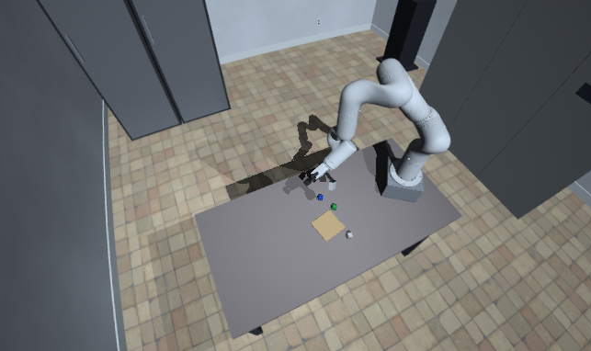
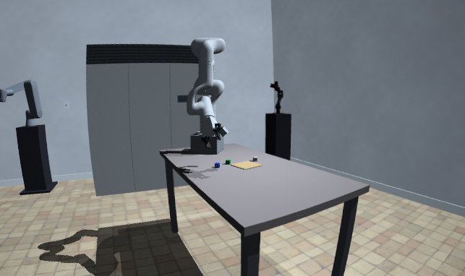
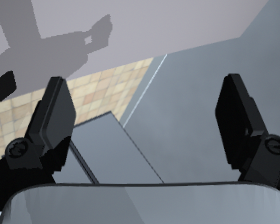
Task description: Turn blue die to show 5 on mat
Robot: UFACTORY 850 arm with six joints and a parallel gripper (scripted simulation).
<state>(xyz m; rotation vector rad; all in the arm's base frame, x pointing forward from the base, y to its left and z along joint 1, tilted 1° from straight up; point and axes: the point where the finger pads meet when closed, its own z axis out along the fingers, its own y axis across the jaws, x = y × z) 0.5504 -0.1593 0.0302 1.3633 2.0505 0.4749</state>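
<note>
My hand is 15 cm above the blue die, 6 cm past it and 4 cm to the right of it. Also, from my hand: white die 32 cm to the left, 15 cm below, 10 cm behind; green die 15 cm below, 13 cm to the left, 10 cm behind; mat 22 cm to the left, 16 cm below, 2 cm behind.
</note>
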